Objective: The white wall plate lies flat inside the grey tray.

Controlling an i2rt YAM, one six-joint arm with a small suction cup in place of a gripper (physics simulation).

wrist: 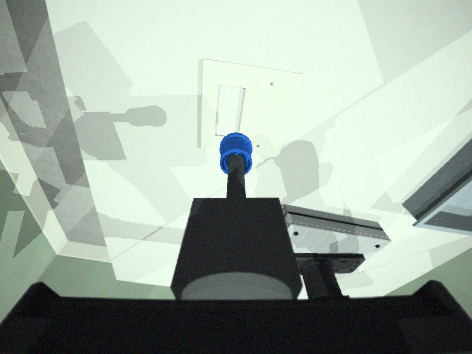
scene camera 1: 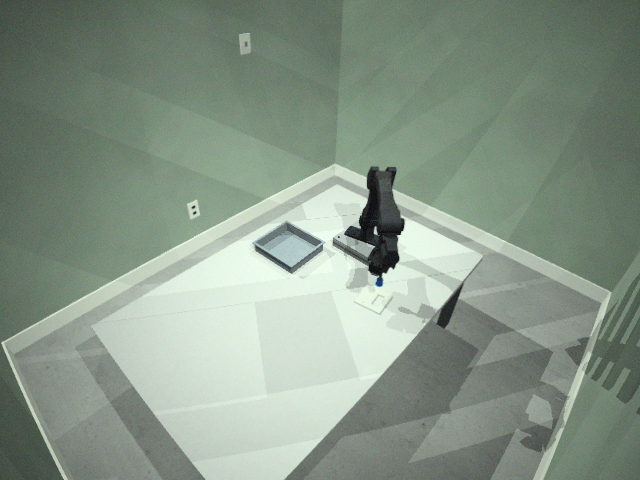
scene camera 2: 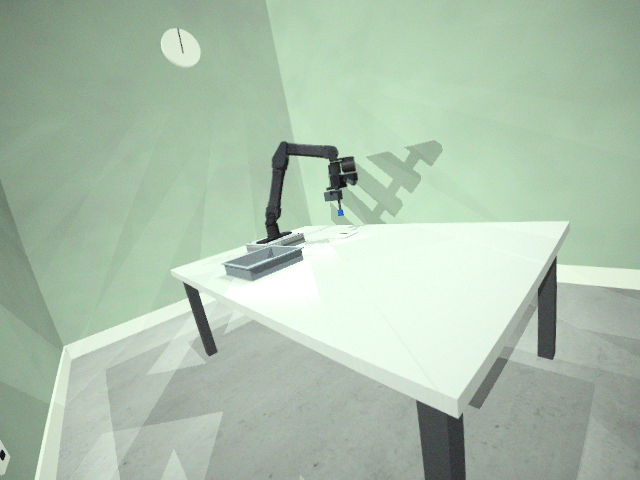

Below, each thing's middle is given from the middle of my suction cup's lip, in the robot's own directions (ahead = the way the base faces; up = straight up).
Right now the white wall plate (wrist: 267, 110) is 20 mm to the right of my suction cup and 110 mm below it. Round my suction cup: grey tray (scene camera 1: 287, 245) 80 mm behind, 470 mm to the right, 80 mm below.
